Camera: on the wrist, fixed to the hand. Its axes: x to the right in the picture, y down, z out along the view.
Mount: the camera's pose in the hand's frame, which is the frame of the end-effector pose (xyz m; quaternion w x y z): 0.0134 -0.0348 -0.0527 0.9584 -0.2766 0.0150 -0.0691
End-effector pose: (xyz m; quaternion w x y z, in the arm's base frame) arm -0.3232 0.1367 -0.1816 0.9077 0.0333 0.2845 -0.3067
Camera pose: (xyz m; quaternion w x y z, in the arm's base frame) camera -0.3607 0.1137 -0.2289 0.8537 -0.2342 0.3734 -0.2775
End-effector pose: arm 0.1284 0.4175 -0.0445 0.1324 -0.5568 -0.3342 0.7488
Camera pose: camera 0.1663 0.4696 -0.0402 0.0296 -0.5584 -0.5639 0.6077
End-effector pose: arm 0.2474 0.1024 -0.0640 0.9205 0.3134 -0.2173 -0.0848
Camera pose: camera 0.2825 0.0995 -0.1181 0.9663 0.0620 -0.1493 -0.2003
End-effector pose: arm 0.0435 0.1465 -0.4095 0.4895 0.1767 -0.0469 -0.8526
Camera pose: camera 0.0272 0.1580 -0.4709 0.4598 0.0500 0.2104 -0.8613
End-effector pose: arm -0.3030 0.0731 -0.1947 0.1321 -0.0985 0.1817 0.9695
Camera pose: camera -0.2980 0.0874 -0.2575 0.1636 -0.1580 -0.0988 0.9688
